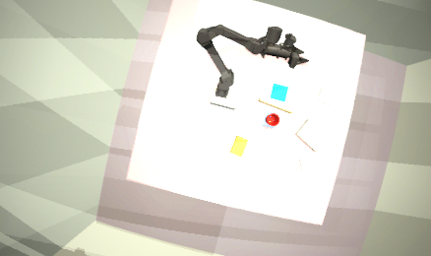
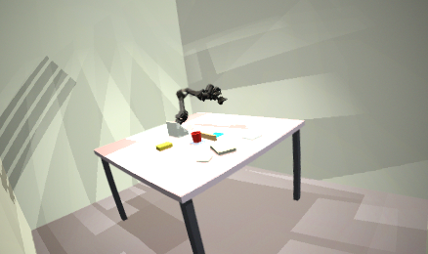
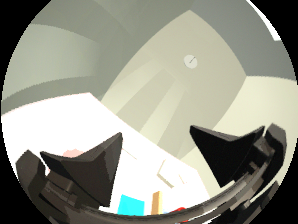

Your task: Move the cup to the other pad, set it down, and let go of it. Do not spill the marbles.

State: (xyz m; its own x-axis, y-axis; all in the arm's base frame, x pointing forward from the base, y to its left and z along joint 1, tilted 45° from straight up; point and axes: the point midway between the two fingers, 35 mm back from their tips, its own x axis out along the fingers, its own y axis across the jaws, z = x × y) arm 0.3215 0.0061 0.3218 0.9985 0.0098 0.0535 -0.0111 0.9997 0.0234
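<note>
Now: gripper tip 320 mm to the left of the red cup, 240 mm above it and 40 mm past it. Also, from my gripper tip: wooden bar (260 mm below, 230 mm to the right, 30 mm behind); then cyan pad (280 mm below, 140 mm to the right, 20 mm behind); then pale blue pad (320 mm to the right, 280 mm below, 50 mm behind).
</note>
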